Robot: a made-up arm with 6 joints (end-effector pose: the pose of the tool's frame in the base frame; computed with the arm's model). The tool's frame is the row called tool.
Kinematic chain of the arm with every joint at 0, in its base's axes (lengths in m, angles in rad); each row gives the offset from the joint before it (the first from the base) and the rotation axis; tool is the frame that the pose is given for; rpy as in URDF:
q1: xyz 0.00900 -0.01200 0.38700 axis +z
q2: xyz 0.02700 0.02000 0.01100 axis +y
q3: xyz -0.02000 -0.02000 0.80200 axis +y
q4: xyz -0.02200 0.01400 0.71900 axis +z
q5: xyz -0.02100 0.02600 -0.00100 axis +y
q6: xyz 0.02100 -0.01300 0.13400 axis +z
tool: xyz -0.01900 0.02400 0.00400 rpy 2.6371 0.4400 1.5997
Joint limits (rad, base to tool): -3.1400..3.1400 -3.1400..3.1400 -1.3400..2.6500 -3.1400..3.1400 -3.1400..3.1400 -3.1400..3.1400
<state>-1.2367 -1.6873 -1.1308 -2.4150 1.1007 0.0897</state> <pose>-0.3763 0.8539 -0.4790 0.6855 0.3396 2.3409</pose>
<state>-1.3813 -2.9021 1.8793 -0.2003 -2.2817 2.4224</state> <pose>-0.1134 0.7550 -0.1885 -0.5981 0.1514 -2.4734</pose>
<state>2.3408 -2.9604 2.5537 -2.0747 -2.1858 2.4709</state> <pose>0.1287 -0.3512 0.2206 -0.9122 0.7870 -0.1252</pose>
Working (the frame after each row of the table, in the pose's form):
after q1: 0.0090 -0.0120 0.3870 0.0000 0.0000 2.3408
after q2: -0.0242 -0.0065 0.3980 2.8183 -1.1929 0.2560
after q3: 0.0771 -0.0822 -0.3945 0.4745 -0.2008 2.3012
after q4: 0.2791 -0.3107 0.2572 0.3279 0.2426 0.2624
after q5: 0.2536 -0.2928 0.2693 0.4492 -1.9071 -0.1995
after q6: 0.1259 -0.3230 0.2327 -1.8924 -1.2042 1.3383

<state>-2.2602 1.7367 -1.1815 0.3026 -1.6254 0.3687</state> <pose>-0.6562 -0.8095 0.9803 1.4811 -0.1707 -0.8115</pose>
Working (the frame after each row of the table, in the pose's form):
after q1: 0.0090 -0.0120 0.3870 0.0000 0.0000 -2.2602
after q2: 0.0073 -0.0456 0.3980 1.8551 0.8749 -1.5703
after q3: -0.5134 -0.6457 0.2853 0.6241 0.2943 -2.1900
after q4: -0.7318 -0.9326 0.9079 0.6252 0.1862 -1.8998
after q5: -0.7021 -0.9258 0.9217 -0.9973 -0.8398 -1.8485
after q6: -0.6797 -0.8160 0.9991 -1.0722 -0.6075 -1.5332

